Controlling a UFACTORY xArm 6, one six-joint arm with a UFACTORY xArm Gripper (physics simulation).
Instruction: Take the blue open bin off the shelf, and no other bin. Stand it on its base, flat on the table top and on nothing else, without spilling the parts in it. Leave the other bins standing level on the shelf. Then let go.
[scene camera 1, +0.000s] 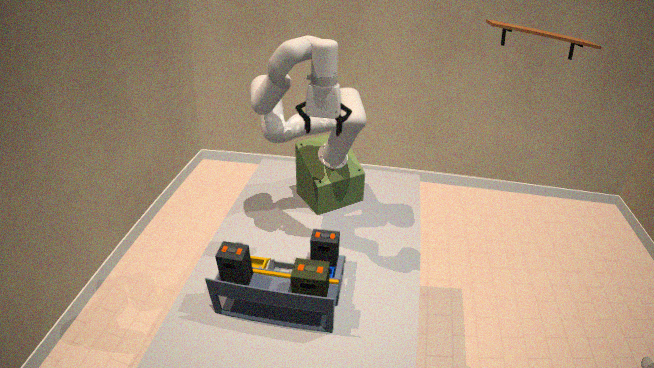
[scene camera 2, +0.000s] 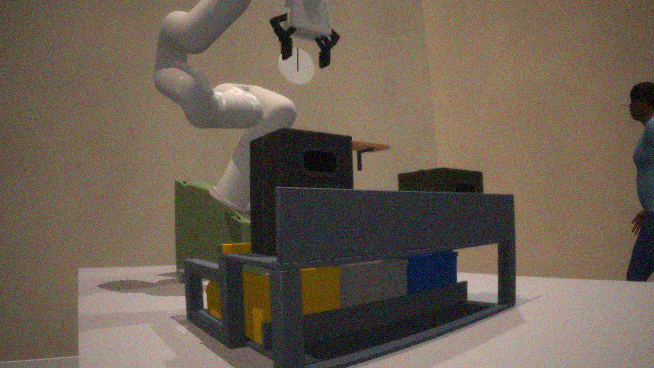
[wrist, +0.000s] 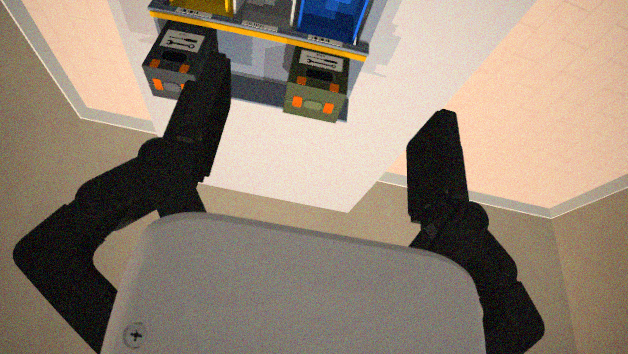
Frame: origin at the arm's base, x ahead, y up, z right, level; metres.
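Seen in the pictures: gripper, fingertip midpoint: (scene camera 1: 323, 133) (scene camera 2: 306, 62) (wrist: 330, 103); arm's base, origin of the base link: (scene camera 1: 332, 156) (scene camera 2: 229, 201).
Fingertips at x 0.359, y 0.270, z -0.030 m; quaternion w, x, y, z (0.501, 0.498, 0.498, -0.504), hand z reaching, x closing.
Note:
Offsets run from my fingertips to a thing's top centre. "spot": to the spot under its first point. Level surfaces: height alone.
The blue open bin @(dz -0.023, dx +0.214, dy -0.381 m) (scene camera 1: 332, 272) (scene camera 2: 432, 272) (wrist: 330, 22) sits at one end of a row on the grey shelf @(spot: dz +0.100, dx +0.390, dy -0.327 m) (scene camera 1: 260, 295) (scene camera 2: 400, 220), largely hidden by cases in scene camera 1. Its inside is partly visible in the wrist view; its parts are hard to make out. Beside it are a grey bin @(dz +0.088, dx +0.217, dy -0.381 m) (scene camera 2: 372, 282) (wrist: 265, 10) and a yellow bin @(dz +0.200, dx +0.221, dy -0.381 m) (scene camera 1: 260, 262) (scene camera 2: 320, 290) (wrist: 205, 6). They look level. My gripper (scene camera 1: 323, 131) (scene camera 2: 305, 61) (wrist: 330, 103) is open and empty, high above the shelf and toward the arm's base, apart from every bin.
An olive case @(dz -0.028, dx +0.310, dy -0.265 m) (scene camera 1: 310, 280) (scene camera 2: 440, 181) (wrist: 315, 100) and a dark case @(dz +0.203, dx +0.316, dy -0.238 m) (scene camera 1: 234, 265) (scene camera 2: 300, 165) stand on the shelf behind the bins. Another dark case @(dz -0.025, dx +0.076, dy -0.330 m) (scene camera 1: 325, 247) stands near the blue bin, on the arm's side. The table @(dy -0.462 m) (scene camera 1: 380, 325) extends around the shelf.

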